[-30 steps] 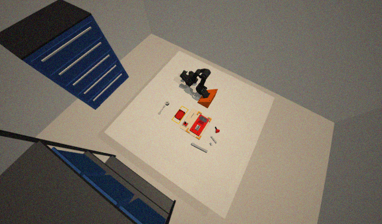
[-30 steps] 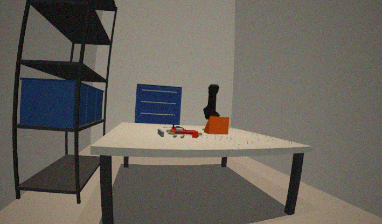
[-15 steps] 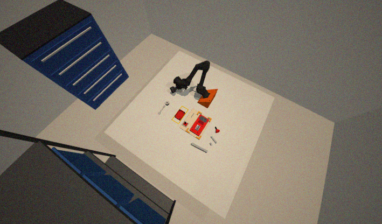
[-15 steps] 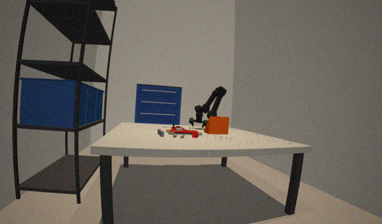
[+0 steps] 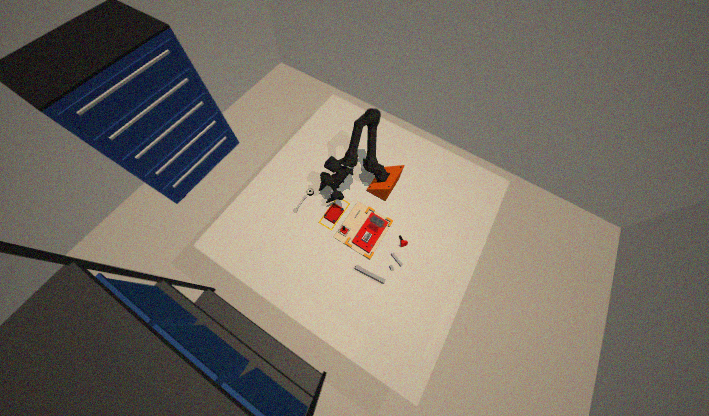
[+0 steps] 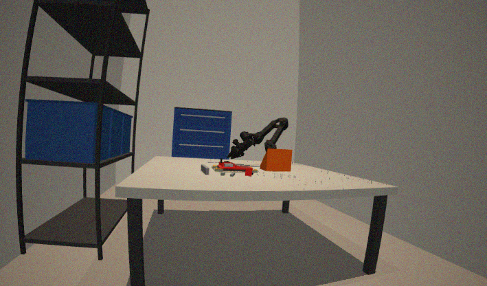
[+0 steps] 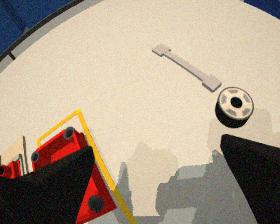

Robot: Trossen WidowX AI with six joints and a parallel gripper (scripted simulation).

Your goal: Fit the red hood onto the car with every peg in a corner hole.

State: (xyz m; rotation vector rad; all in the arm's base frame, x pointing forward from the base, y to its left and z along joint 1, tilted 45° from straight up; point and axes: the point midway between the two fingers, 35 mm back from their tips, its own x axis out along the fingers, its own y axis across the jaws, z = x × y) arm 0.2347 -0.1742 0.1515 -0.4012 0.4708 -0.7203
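Right now my gripper tip is 9 cm to the right of the red hood, 4 cm short of it and 4 cm above it. Round my gripper tip: grey engine block (32 cm to the left, 8 cm ahead, 2 cm below); wrench-like tool (10 cm to the right, 8 cm ahead, 5 cm below).
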